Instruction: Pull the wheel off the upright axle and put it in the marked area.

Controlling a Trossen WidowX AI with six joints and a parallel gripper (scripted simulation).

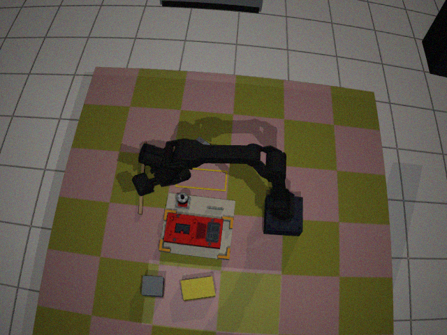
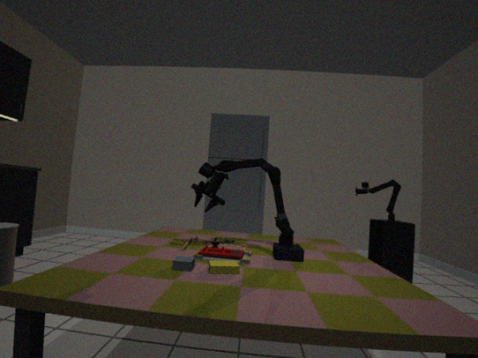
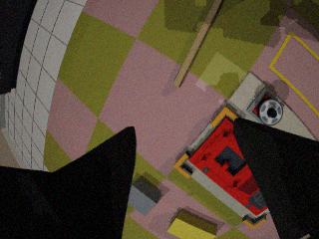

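My gripper tip is 17 cm above the grey wheel, 8 cm past it and 4 cm to the left of it. The rest, counted from my gripper tip: yellow block: 27 cm to the left, 19 cm below, 18 cm behind; wooden stick: 20 cm below, 12 cm to the right, 9 cm ahead.
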